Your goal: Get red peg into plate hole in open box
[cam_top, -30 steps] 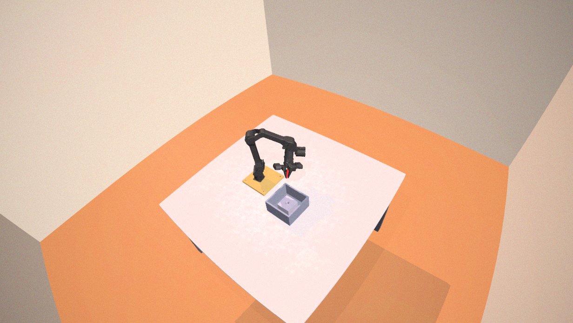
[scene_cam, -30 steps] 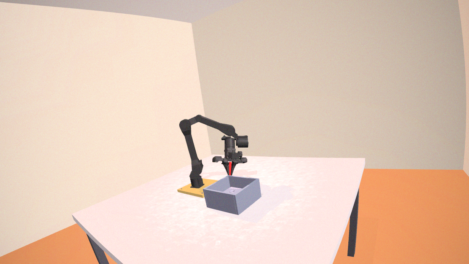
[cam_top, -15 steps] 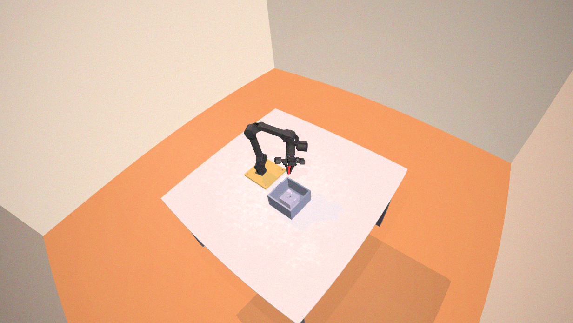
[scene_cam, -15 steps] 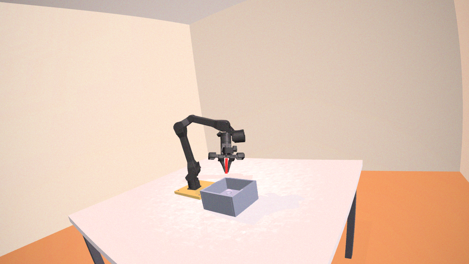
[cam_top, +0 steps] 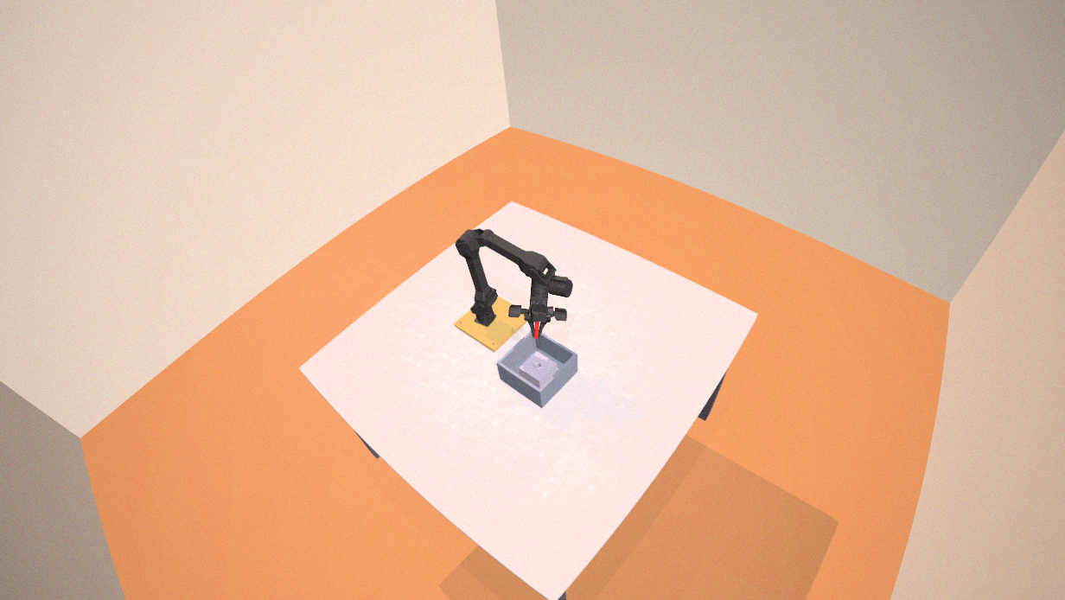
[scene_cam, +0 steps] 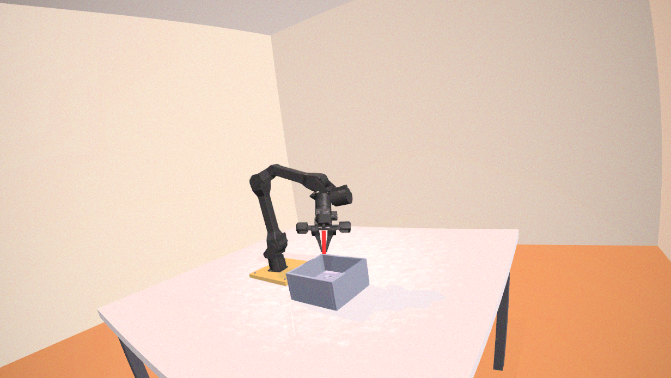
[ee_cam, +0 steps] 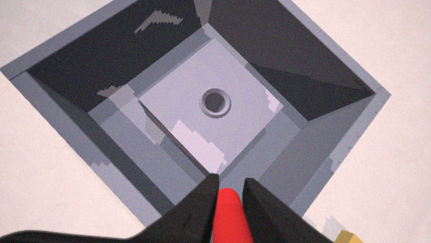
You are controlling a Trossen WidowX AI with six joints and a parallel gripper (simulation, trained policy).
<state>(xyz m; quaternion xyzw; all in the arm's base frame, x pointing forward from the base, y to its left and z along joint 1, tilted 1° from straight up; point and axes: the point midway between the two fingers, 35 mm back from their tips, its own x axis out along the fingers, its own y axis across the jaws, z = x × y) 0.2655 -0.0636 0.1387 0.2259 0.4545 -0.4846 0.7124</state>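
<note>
My gripper tip is 3 cm short of the pale plate, 6 cm to the left of it and 8 cm above it. From my gripper tip the other things lie so: red peg (1 cm behind, 2 cm to the left, 3 cm above); then grey box (3 cm ahead, 6 cm to the right, 10 cm below).
</note>
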